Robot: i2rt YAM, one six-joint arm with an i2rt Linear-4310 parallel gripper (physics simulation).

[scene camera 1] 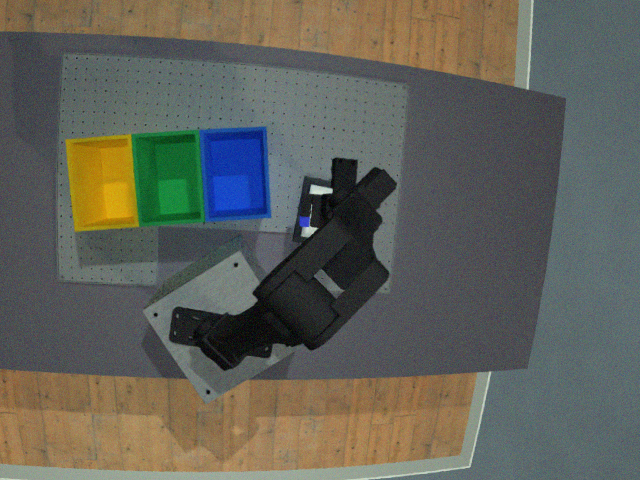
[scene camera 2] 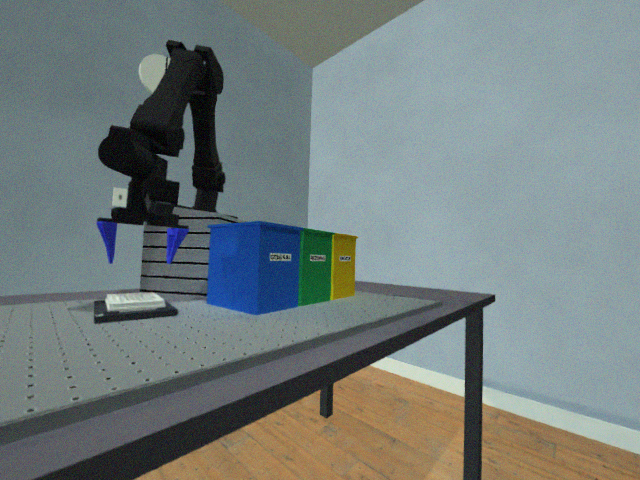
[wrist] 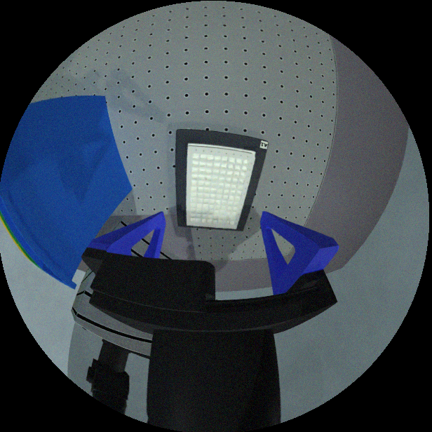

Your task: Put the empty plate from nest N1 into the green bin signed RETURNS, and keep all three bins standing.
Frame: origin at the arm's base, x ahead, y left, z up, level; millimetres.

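Seen in the pictures: gripper, fingertip midpoint: [scene camera 2: 141, 263]; arm's base at its link origin: [scene camera 2: 203, 214].
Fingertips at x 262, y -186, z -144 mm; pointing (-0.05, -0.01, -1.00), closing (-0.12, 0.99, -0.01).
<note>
Offsets run from my fingertips to a thing's middle. Level surfaces: height alone.
The white plate @[dx -12, dy -7, dz -72 mm] [scene camera 1: 321, 190] [scene camera 2: 135, 301] [wrist: 220, 187] with a grid of wells sits in the black nest @[dx -12, dy -7, dz -84 mm] [scene camera 1: 298, 233] [scene camera 2: 135, 314] [wrist: 181, 170], which bears a small tag at one corner. My gripper [scene camera 2: 139, 263] [wrist: 212, 216] is open and empty, fingers pointing down, above the plate with a clear gap. In the scene camera 1 view the arm hides part of the plate and nest. The green bin @[dx +8, dy +341, dz -1 mm] [scene camera 1: 168, 175] [scene camera 2: 315, 268] stands upright between the blue bin @[dx +41, dy +214, dz -1 mm] [scene camera 1: 235, 170] [scene camera 2: 253, 273] [wrist: 65, 165] and the yellow bin @[dx -24, dy +469, dz -1 mm] [scene camera 1: 103, 180] [scene camera 2: 343, 268].
The three bins touch in a row on the perforated board @[dz -91 mm] [scene camera 1: 232, 93] [scene camera 2: 206, 341] [wrist: 225, 75], the blue one nearest the nest. The arm stands on a grey base block [scene camera 1: 222, 289] [scene camera 2: 175, 268] near the bins. The table's edge [scene camera 2: 392, 336] runs beyond the board.
</note>
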